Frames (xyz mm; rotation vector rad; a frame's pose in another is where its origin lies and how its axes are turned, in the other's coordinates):
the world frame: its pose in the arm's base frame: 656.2 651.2 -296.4 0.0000 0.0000 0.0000
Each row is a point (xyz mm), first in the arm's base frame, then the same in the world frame.
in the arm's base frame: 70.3 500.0 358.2
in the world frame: -585.9 -151.2 654.6
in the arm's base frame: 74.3 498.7 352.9
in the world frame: -581.9 -152.5 649.3
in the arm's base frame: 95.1 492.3 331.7
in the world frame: -561.1 -158.9 628.1
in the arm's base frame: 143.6 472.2 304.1
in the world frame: -512.6 -179.0 600.5
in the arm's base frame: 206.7 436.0 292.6
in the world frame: -449.5 -215.2 589.0
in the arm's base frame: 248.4 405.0 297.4
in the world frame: -407.8 -246.2 593.8
